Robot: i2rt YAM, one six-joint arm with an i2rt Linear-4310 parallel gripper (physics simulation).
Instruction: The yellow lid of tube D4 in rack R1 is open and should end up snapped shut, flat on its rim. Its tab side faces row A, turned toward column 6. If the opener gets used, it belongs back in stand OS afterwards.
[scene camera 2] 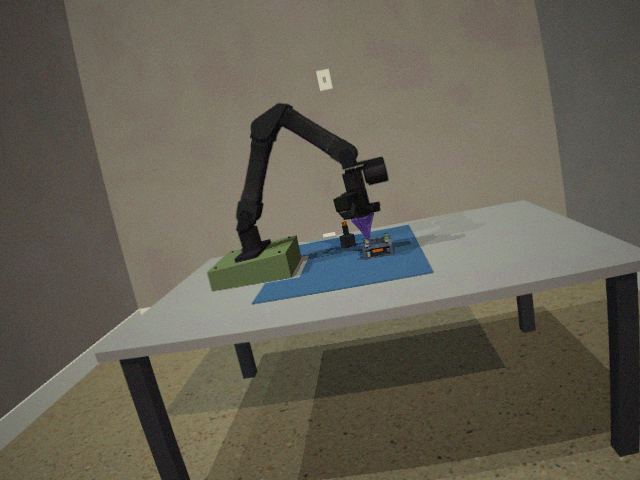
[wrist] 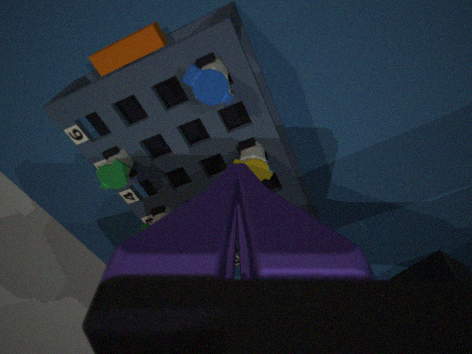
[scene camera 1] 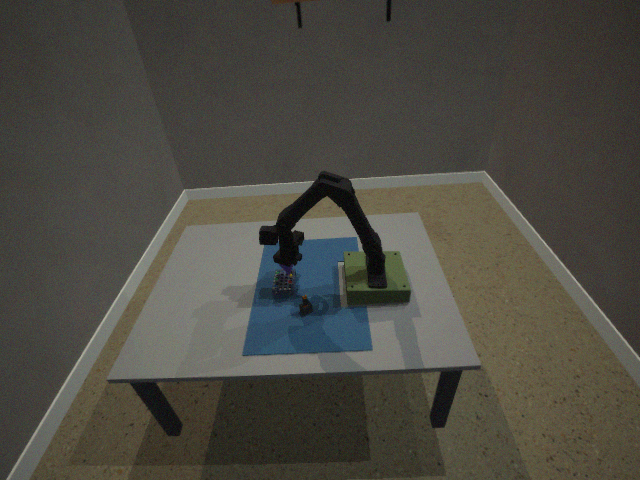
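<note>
Rack R1 is a dark grey grid rack on the blue mat. In the wrist view, the yellow lid stands off a pale tube near one long edge of the rack. It looks tilted, and its near part is hidden behind the purple fingertips. My gripper is shut with nothing between its fingers. It points down, its tips at or just above the yellow lid; contact cannot be told. The opener with its orange top stands in the dark stand OS.
In the wrist view, a blue lid and a green lid stand on other tubes, with another green lid partly hidden. An orange block is at the rack's end. The green base box carries the arm beside the blue mat.
</note>
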